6 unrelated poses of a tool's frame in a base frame.
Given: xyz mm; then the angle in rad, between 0 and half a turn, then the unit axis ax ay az.
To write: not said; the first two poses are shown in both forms.
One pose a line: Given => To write
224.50 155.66 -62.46 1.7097 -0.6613 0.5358 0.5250 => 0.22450 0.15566 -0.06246 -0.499 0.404 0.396 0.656
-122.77 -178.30 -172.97 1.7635 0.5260 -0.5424 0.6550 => -0.12277 -0.17830 -0.17297 0.406 -0.419 0.506 0.636
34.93 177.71 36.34 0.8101 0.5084 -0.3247 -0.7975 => 0.03493 0.17771 0.03634 0.200 -0.128 -0.314 0.919
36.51 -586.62 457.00 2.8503 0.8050 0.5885 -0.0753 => 0.03651 -0.58662 0.45700 0.796 0.582 -0.075 0.145
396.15 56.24 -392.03 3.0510 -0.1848 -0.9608 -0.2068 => 0.39615 0.05624 -0.39203 -0.185 -0.960 -0.207 0.045
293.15 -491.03 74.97 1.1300 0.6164 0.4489 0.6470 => 0.29315 -0.49103 0.07497 0.330 0.240 0.346 0.845
